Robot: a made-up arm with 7 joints. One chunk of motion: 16 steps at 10 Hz.
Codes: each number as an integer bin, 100 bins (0 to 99) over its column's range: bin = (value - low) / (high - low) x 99, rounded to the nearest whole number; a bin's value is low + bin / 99 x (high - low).
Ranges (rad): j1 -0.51..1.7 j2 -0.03..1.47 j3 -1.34..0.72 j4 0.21..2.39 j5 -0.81..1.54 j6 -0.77..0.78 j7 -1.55..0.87
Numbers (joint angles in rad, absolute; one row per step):
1: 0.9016 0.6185 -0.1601 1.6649 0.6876 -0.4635 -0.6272
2: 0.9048 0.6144 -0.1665 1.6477 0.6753 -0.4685 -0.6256
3: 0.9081 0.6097 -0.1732 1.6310 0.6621 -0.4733 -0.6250
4: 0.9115 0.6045 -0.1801 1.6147 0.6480 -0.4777 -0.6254
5: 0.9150 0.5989 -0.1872 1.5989 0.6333 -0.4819 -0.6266
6: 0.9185 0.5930 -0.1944 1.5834 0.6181 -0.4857 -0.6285
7: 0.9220 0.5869 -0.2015 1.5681 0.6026 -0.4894 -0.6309
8: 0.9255 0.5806 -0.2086 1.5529 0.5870 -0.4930 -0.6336
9: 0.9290 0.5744 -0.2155 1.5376 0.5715 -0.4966 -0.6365
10: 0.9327 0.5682 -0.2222 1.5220 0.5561 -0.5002 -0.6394
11: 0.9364 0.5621 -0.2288 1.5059 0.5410 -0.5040 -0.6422
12: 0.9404 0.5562 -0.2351 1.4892 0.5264 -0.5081 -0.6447
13: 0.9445 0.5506 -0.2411 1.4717 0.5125 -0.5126 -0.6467
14: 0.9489 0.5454 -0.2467 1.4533 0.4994 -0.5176 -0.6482
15: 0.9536 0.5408 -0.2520 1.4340 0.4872 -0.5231 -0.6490
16: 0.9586 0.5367 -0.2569 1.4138 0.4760 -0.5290 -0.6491
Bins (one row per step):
1: 63 43 57 66 63 20 38
2: 63 43 56 65 63 19 38
3: 64 42 56 65 62 19 38
4: 64 42 56 64 61 19 38
5: 64 42 55 63 61 18 38
6: 64 41 55 62 60 18 38
7: 64 41 55 62 60 18 38
8: 64 40 54 61 59 18 37
9: 64 40 54 60 58 17 37
10: 65 39 54 60 58 17 37
11: 65 39 53 59 57 17 37
12: 65 39 53 58 56 17 37
13: 65 38 53 57 56 16 37
14: 65 38 53 56 55 16 37
15: 66 38 52 56 55 16 37
16: 66 37 52 55 54 15 37

